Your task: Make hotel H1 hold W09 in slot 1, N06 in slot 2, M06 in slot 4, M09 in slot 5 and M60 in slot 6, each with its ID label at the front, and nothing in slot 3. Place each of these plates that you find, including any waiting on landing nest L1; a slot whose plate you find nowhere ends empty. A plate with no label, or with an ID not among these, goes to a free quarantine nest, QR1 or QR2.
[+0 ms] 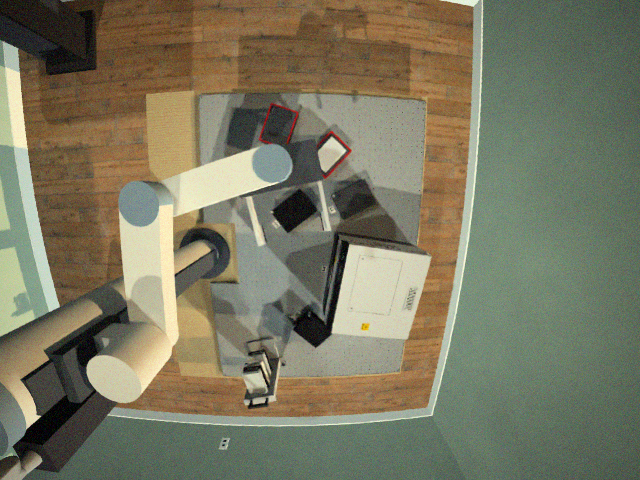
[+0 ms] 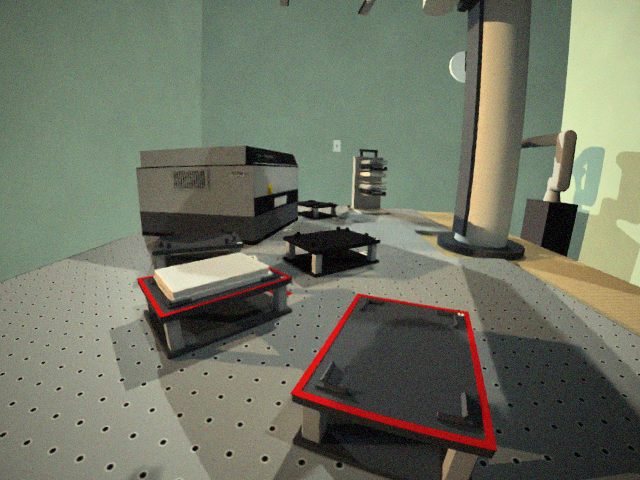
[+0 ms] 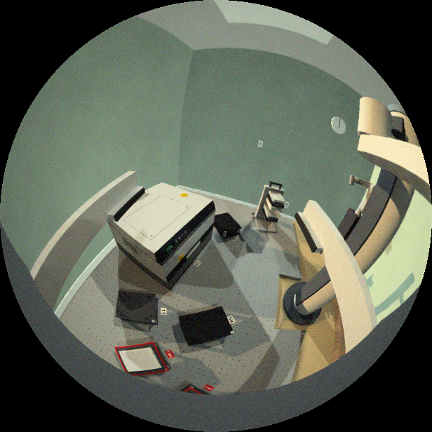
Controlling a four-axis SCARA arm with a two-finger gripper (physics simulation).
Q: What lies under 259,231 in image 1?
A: My gripper.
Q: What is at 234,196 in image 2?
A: A large instrument.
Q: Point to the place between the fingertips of my gripper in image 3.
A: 222,191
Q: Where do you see a large instrument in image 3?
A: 162,271
